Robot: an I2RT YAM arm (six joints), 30 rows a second.
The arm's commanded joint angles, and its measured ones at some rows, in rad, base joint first. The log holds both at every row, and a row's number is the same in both.
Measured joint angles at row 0: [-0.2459, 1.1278, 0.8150, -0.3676, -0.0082, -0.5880]
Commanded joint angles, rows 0 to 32: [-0.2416, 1.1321, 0.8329, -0.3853, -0.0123, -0.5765]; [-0.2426, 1.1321, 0.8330, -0.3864, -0.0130, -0.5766]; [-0.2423, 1.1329, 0.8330, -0.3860, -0.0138, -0.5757]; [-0.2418, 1.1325, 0.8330, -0.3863, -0.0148, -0.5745]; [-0.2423, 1.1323, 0.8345, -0.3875, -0.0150, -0.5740]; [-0.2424, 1.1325, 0.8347, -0.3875, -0.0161, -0.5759]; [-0.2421, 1.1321, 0.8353, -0.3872, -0.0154, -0.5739]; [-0.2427, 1.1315, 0.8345, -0.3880, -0.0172, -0.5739]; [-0.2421, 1.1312, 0.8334, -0.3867, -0.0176, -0.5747]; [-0.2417, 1.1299, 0.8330, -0.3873, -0.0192, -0.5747]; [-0.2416, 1.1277, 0.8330, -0.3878, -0.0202, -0.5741]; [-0.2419, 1.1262, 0.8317, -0.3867, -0.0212, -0.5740]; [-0.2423, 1.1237, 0.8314, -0.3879, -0.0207, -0.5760]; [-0.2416, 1.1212, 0.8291, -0.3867, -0.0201, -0.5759]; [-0.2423, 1.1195, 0.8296, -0.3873, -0.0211, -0.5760]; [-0.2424, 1.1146, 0.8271, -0.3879, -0.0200, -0.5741]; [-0.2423, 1.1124, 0.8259, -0.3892, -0.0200, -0.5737]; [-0.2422, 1.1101, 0.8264, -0.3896, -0.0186, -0.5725]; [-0.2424, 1.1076, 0.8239, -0.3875, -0.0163, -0.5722]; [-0.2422, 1.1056, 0.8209, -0.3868, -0.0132, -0.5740]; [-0.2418, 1.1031, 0.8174, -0.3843, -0.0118, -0.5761]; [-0.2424, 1.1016, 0.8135, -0.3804, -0.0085, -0.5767]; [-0.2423, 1.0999, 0.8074, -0.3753, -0.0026, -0.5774]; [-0.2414, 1.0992, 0.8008, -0.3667, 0.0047, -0.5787]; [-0.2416, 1.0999, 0.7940, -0.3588, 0.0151, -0.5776]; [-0.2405, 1.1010, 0.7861, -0.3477, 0.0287, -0.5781]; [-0.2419, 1.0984, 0.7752, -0.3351, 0.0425, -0.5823]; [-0.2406, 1.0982, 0.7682, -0.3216, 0.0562, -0.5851]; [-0.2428, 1.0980, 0.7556, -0.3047, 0.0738, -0.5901]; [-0.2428, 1.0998, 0.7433, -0.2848, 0.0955, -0.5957]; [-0.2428, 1.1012, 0.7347, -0.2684, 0.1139, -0.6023]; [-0.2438, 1.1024, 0.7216, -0.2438, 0.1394, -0.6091]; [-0.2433, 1.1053, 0.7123, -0.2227, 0.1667, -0.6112]
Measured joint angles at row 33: [-0.2443, 1.1088, 0.7334, -0.2966, 0.0792, -0.5968]
